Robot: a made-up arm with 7 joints.
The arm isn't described. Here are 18 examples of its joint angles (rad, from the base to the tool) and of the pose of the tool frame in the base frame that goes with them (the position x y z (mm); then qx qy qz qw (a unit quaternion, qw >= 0)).
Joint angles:
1: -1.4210 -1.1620 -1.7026 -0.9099 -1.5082 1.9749 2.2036
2: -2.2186 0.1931 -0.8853 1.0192 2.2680 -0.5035 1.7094
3: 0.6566 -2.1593 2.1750 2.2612 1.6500 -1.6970 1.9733
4: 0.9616 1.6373 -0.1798 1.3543 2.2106 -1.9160 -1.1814
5: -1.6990 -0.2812 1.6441 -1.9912 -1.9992 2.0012 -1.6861
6: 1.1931 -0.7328 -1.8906 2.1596 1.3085 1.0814 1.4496
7: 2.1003 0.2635 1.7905 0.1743 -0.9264 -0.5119 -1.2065
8: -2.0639 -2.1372 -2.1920 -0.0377 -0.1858 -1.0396 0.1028
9: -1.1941 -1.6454 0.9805 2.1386 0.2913 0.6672 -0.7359
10: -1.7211 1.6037 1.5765 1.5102 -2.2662 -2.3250 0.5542
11: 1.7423 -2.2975 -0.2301 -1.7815 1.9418 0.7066 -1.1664
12: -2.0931 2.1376 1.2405 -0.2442 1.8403 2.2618 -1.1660
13: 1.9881 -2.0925 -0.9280 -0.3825 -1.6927 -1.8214 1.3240
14: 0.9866 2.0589 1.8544 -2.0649 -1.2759 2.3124 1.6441
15: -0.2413 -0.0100 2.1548 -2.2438 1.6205 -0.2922 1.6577
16: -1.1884 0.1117 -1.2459 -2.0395 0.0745 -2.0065 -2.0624
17: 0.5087 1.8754 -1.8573 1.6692 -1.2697 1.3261 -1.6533
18: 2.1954 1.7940 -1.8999 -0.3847 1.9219 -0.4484 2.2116
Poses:
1: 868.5 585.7 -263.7 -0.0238 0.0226 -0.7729 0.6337
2: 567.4 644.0 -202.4 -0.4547 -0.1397 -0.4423 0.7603
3: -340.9 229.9 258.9 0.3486 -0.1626 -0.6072 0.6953
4: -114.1 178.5 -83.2 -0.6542 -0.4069 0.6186 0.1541
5: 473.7 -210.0 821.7 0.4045 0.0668 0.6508 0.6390
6: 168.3 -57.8 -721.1 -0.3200 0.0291 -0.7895 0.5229
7: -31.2 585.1 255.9 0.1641 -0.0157 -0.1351 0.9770
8: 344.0 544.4 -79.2 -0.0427 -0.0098 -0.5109 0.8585
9: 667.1 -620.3 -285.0 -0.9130 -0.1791 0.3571 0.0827
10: 484.6 -270.1 51.6 -0.5974 -0.1067 0.6300 0.4846
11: 418.9 -501.2 387.0 -0.1988 -0.1683 -0.8094 0.5264
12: -71.6 117.7 -544.8 -0.7240 0.2196 0.5566 0.3432
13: -337.2 378.5 -91.1 -0.5741 -0.0612 -0.5132 0.6350
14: -574.4 423.6 598.4 -0.4942 0.8156 -0.0352 0.2989
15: -101.2 -799.2 -581.4 -0.5186 -0.3778 0.7238 0.2538
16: 434.0 -53.6 28.8 -0.7310 -0.0197 -0.5230 0.4378
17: -452.9 -421.9 610.3 0.5144 -0.3224 -0.6249 0.4909
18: -235.5 417.2 -392.5 -0.2082 -0.8498 0.1051 0.4728
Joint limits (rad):
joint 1: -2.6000..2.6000
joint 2: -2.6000..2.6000
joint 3: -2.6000..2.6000
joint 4: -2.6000..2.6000
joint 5: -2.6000..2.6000
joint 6: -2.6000..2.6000
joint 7: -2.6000..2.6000
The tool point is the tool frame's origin. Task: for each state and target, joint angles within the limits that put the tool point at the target. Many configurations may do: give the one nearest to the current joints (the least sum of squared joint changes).
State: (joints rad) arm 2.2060 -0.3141 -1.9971 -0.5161 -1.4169 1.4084 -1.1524
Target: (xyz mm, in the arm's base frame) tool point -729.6 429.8 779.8
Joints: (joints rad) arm 1.9547 -0.5689 -2.3489 -0.5803 -1.7384 1.6257 -1.1477
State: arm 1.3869 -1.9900 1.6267 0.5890 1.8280 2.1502 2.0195
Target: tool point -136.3 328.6 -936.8
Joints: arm 0.9056 -1.7102 1.7627 -0.0141 1.8850 1.9670 2.1341
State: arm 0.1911 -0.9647 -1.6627 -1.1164 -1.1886 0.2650 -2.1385
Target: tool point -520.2 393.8 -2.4
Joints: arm -0.2099 -1.0067 -1.6896 -1.2734 -1.1449 -0.2010 -2.0853
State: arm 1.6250 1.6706 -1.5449 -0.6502 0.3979 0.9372 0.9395
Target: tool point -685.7 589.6 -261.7
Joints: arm 1.5270 1.4961 -1.7749 -0.8191 0.4664 0.8677 0.9092
